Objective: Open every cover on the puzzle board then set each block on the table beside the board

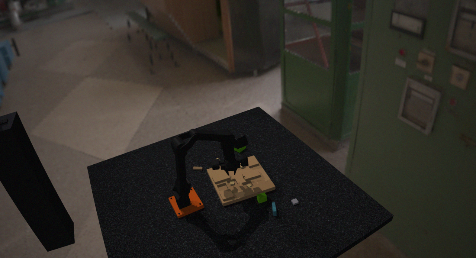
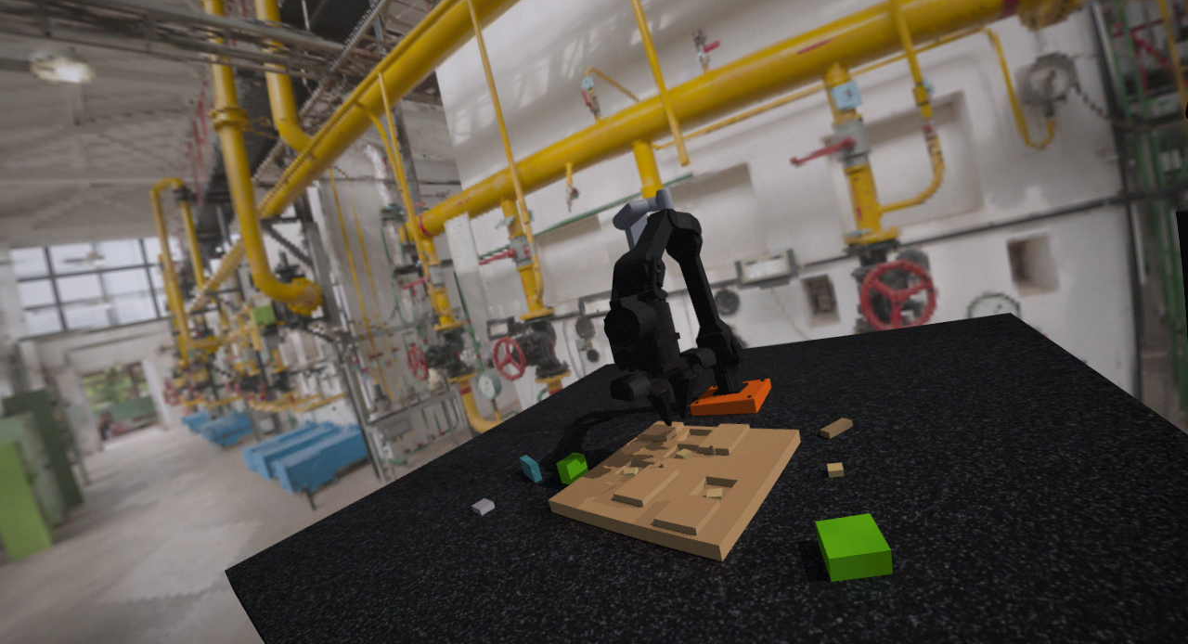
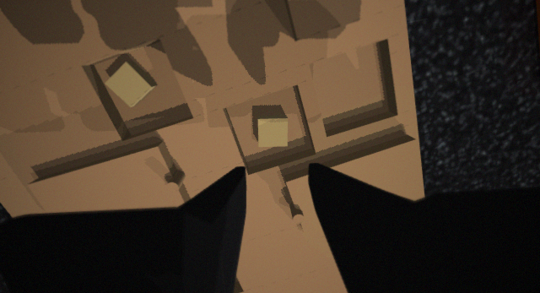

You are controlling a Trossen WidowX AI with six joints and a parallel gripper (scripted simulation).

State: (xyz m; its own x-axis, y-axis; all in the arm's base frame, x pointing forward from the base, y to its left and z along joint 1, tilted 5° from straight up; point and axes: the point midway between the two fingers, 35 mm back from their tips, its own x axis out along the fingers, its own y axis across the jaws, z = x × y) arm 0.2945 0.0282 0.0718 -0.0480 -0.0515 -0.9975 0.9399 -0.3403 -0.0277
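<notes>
Now: gripper tip 50 mm short of the tan puzzle board, 10 mm to the right of it and 60 mm above it. The rest, counted from my gripper tip: teal block: 100 mm ahead, 280 mm to the right, 60 mm below; small green cube: 90 mm ahead, 180 mm to the right, 60 mm below; large green block: 170 mm ahead, 280 mm to the left, 60 mm below.
</notes>
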